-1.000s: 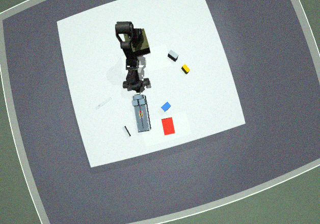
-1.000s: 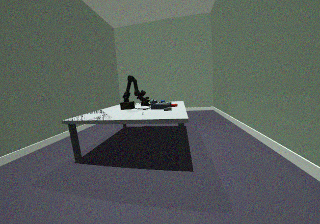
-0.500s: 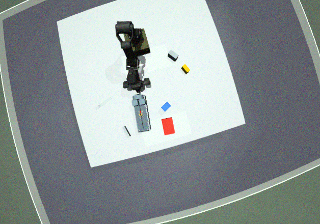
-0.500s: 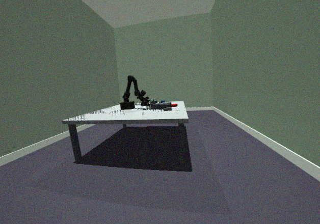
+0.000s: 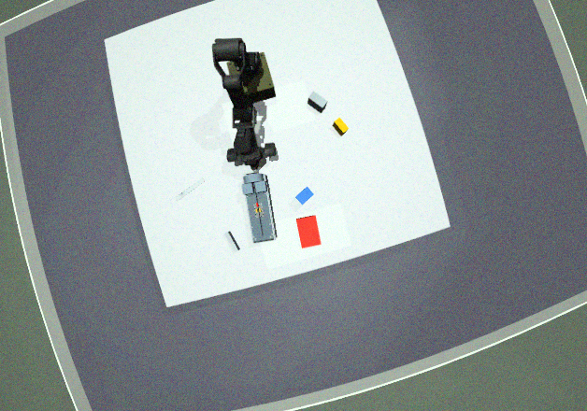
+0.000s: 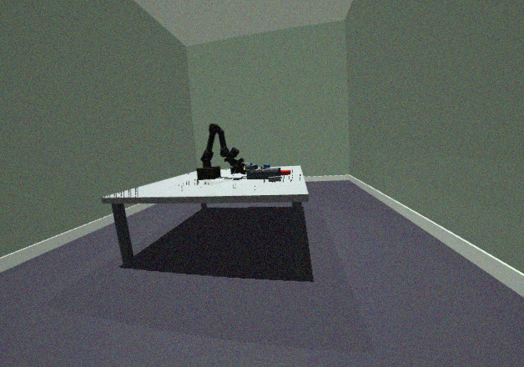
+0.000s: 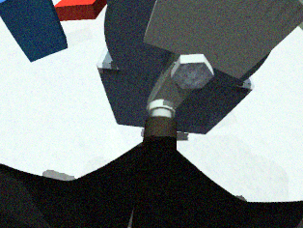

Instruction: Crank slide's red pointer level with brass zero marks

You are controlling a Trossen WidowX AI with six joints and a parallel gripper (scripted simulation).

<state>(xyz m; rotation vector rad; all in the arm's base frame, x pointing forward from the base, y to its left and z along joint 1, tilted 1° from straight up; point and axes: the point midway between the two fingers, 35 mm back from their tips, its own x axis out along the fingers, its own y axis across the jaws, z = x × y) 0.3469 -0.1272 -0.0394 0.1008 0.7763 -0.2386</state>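
The red pointer is 140 mm ahead of my gripper tip, 50 mm above it and 40 mm to the right of it. From my gripper tip the other things lie so: blue block (170 mm ahead, 140 mm to the left, 10 mm above); then crank handle (30 mm above, 20 mm behind); then pale strip (300 mm to the right, 30 mm below, 30 mm behind).
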